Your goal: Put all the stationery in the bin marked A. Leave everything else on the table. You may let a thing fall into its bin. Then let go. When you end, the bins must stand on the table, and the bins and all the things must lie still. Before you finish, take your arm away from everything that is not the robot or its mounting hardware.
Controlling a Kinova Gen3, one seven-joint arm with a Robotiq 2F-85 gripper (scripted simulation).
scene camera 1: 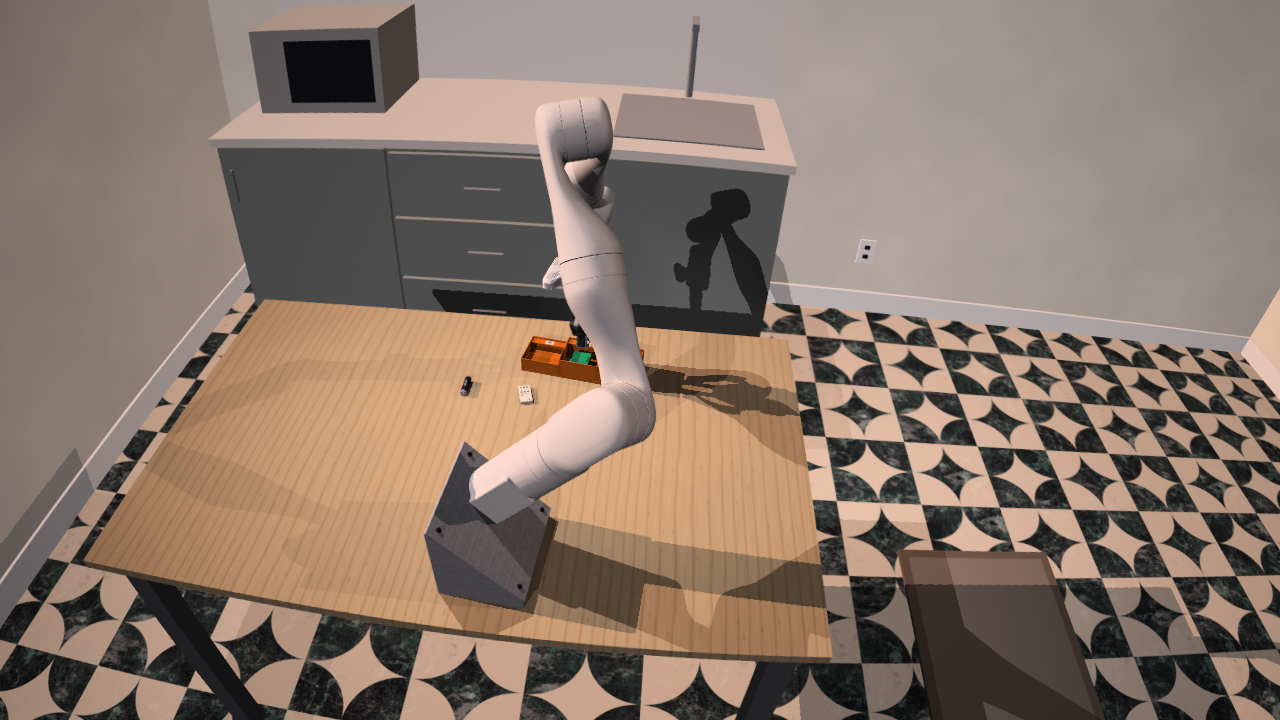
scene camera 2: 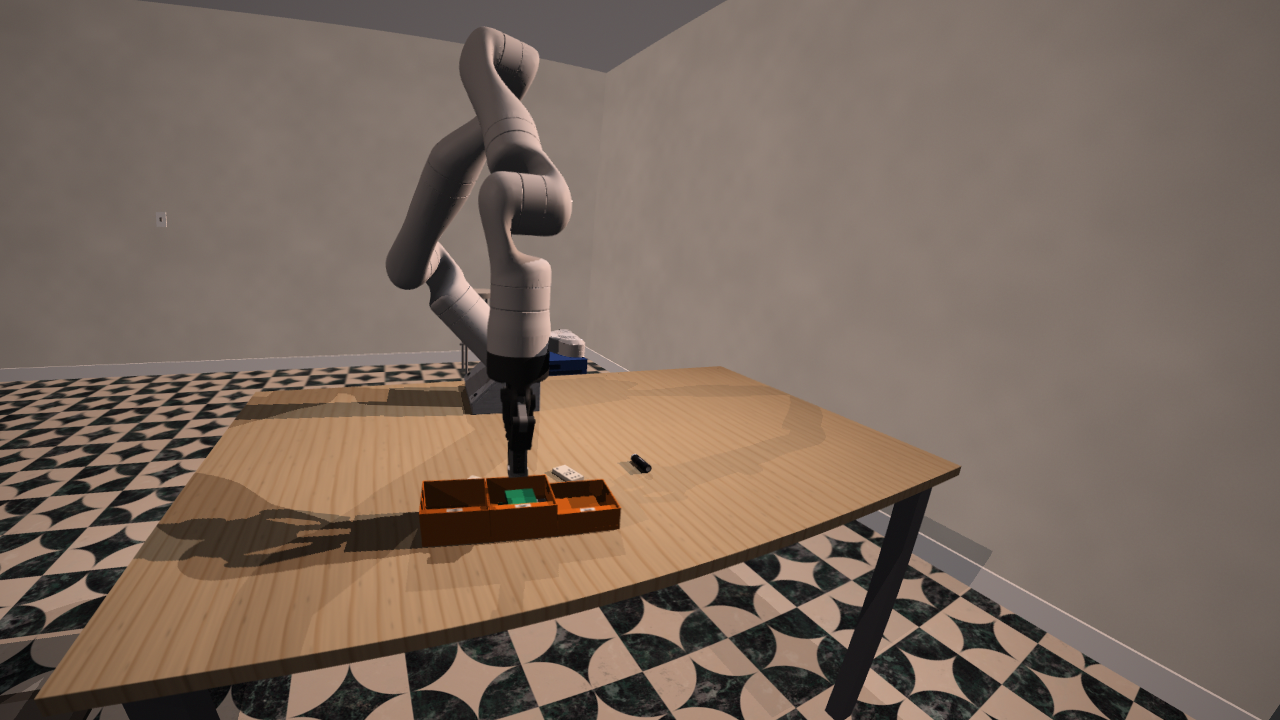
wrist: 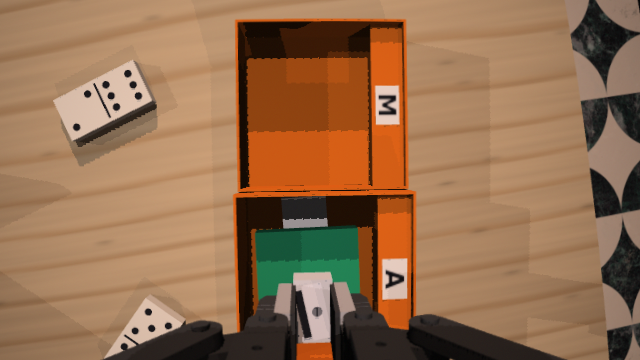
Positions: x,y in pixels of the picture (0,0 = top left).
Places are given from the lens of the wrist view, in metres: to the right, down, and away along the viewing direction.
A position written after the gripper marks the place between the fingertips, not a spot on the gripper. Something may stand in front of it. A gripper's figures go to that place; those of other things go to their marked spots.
gripper (wrist: 312,306): 0.00, 0.05, 0.17
orange three-compartment bin (wrist: 321,104): 0.00, -0.04, 0.23
